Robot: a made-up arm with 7 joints. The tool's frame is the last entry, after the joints.
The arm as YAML. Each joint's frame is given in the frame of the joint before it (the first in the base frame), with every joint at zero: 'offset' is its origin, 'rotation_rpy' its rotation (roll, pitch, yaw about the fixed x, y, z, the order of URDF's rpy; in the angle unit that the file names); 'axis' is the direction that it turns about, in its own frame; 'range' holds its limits. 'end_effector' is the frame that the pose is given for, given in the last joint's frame.
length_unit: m
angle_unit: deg
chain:
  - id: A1
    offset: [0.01, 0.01, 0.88]
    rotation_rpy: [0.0, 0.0, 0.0]
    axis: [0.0, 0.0, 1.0]
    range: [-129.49, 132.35]
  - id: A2
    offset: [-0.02, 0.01, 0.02]
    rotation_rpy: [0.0, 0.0, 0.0]
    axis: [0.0, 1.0, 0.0]
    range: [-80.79, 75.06]
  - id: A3
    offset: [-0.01, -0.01, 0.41]
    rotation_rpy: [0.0, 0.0, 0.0]
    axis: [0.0, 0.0, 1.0]
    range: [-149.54, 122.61]
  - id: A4
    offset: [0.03, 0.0, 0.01]
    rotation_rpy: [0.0, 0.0, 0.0]
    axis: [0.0, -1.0, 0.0]
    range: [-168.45, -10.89]
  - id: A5
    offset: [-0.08, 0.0, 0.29]
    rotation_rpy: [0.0, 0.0, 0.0]
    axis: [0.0, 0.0, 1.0]
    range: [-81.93, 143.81]
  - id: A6
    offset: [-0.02, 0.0, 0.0]
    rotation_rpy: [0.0, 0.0, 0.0]
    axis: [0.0, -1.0, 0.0]
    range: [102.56, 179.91]
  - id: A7
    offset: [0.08, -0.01, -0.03]
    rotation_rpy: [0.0, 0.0, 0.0]
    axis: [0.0, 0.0, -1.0]
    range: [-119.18, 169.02]
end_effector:
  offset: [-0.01, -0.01, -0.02]
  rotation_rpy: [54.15, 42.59, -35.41]
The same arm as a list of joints. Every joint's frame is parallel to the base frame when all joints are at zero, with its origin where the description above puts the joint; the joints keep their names.
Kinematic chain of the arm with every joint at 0, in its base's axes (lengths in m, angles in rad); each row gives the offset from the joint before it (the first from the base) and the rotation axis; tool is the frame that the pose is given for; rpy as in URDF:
A1: xyz 0.01 0.01 0.88 axis +z
A2: xyz -0.02 0.01 0.02 axis +y
A3: xyz -0.01 -0.01 0.41 axis +z
A4: xyz 0.03 0 0.01 axis -y
A5: xyz -0.08 0 0.29 axis +z
A6: xyz -0.02 0 0 axis -y
A7: xyz 0.08 -0.01 -0.03 axis -z
tool: xyz -0.01 -0.01 -0.02 rpy 0.9451 0.7433 -0.618
Joint limits (rad, base to tool): -2.26..2.3099 -1.4101..1.31 -2.61..2.1399 -2.94..-0.1901 -1.4299..2.51 1.79..3.14 -2.0801..2.95

